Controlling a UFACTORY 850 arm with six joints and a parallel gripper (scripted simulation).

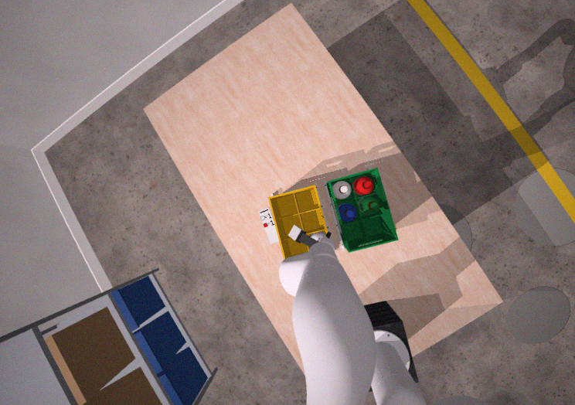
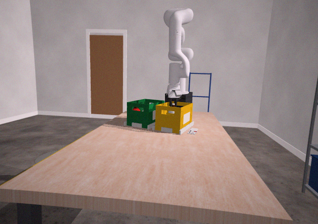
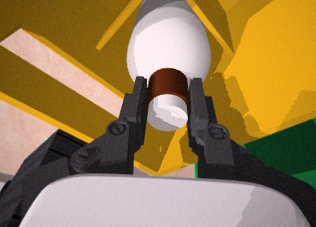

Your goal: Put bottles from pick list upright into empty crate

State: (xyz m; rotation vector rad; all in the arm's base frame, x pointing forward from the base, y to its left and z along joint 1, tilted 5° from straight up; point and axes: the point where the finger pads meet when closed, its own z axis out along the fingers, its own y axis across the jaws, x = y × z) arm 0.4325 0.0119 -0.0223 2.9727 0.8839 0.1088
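The yellow crate is 100 mm ahead of my hand, 80 mm below it and 30 mm to the left of it. From my hand the other things lie so: blue-label bottle (150 mm to the right, 70 mm below, 60 mm ahead); green bottle (250 mm to the right, 70 mm below, 40 mm ahead); green crate (200 mm to the right, 80 mm below, 50 mm ahead).
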